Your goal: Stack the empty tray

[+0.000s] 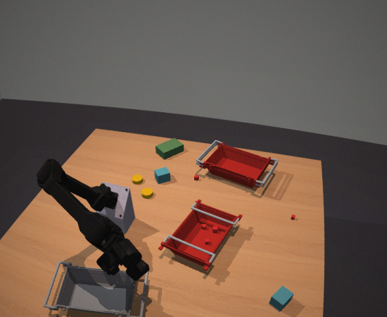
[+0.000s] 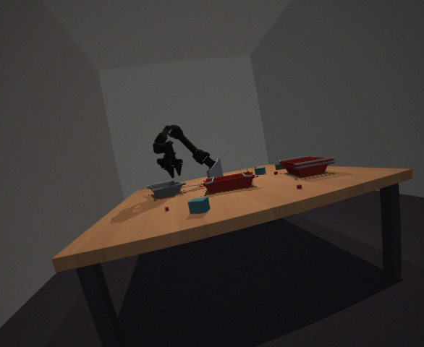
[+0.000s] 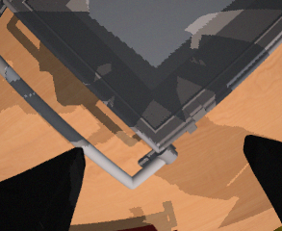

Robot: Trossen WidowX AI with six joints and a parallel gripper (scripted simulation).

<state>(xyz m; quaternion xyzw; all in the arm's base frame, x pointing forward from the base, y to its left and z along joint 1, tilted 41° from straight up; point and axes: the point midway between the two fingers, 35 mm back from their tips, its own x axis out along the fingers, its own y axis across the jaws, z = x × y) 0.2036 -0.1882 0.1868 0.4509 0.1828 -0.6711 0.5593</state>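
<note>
The grey tray is 90 mm behind my gripper tip, 90 mm to the right of it and 60 mm below it. Round my gripper tip: tiny red cube 500 mm ahead, 490 mm to the left, 100 mm below; green block 160 mm behind, 790 mm to the left, 80 mm below.
</note>
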